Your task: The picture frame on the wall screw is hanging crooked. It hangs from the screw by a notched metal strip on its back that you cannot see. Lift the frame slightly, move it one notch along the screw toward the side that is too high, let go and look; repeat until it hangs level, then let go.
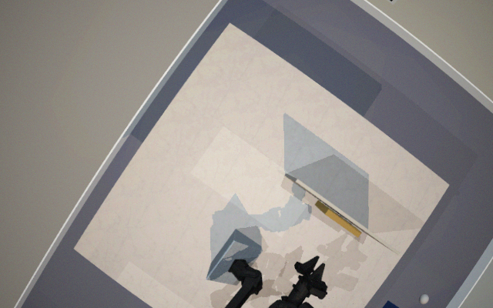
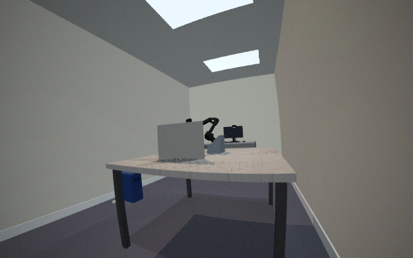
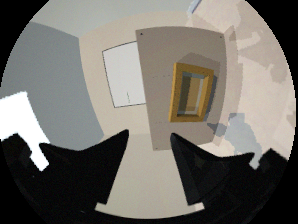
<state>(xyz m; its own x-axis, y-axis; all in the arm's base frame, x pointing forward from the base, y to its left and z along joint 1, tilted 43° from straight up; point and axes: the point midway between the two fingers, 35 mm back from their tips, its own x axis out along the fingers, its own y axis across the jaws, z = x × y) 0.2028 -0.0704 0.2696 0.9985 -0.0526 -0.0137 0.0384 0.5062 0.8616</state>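
My gripper tip is now 160 mm short of the picture frame, 30 mm to the left of it and 130 mm above it. Round my gripper tip: upright wall panel: 180 mm ahead, 10 mm to the right, 140 mm below.
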